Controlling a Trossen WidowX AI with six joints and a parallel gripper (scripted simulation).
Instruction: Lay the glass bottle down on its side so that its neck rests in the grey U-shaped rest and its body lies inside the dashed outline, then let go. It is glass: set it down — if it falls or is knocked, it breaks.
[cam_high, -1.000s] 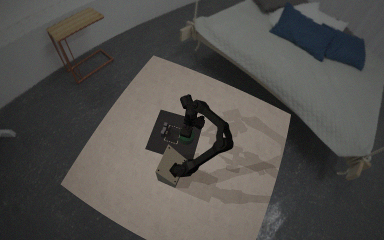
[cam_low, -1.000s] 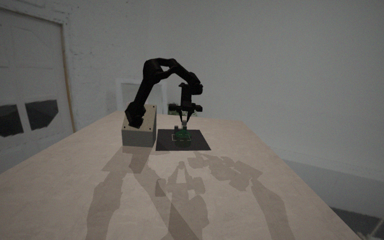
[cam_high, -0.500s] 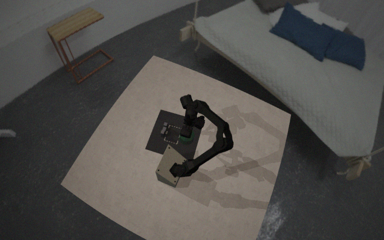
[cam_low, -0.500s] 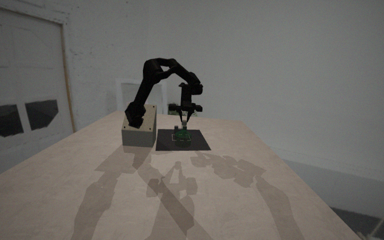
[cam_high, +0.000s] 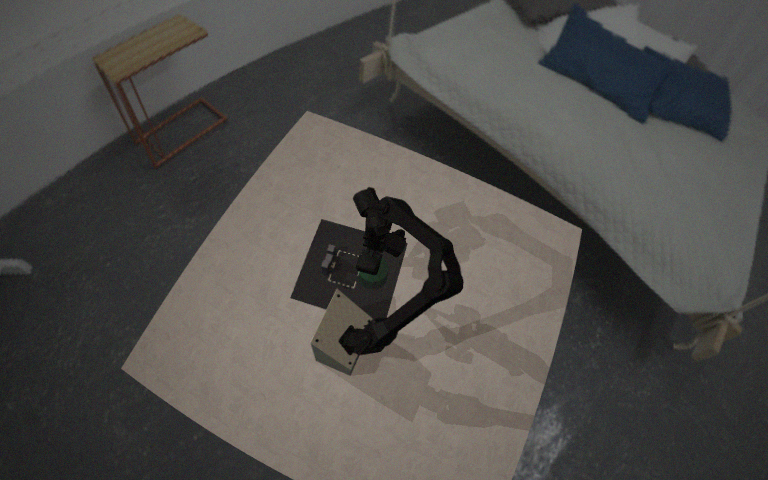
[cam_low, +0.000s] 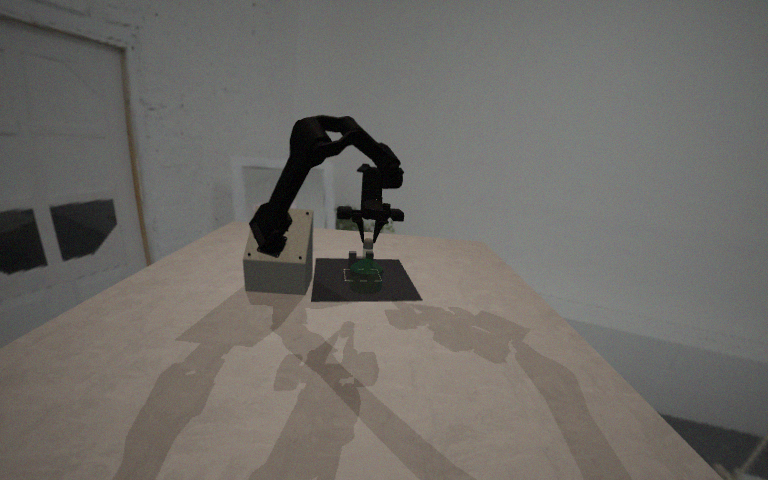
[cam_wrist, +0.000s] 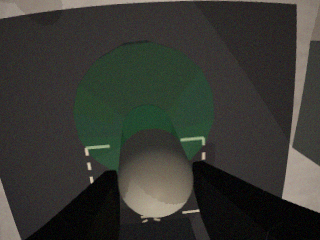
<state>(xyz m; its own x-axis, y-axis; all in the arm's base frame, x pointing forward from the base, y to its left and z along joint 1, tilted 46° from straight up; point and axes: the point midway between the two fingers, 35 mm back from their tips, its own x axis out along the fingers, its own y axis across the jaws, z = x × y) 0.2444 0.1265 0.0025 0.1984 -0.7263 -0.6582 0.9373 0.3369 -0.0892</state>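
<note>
Now: the green glass bottle 5 cm below my gripper tip. The rest, counted from my gripper tip: dark mat 2 cm behind, 7 cm to the left, 14 cm below.
</note>
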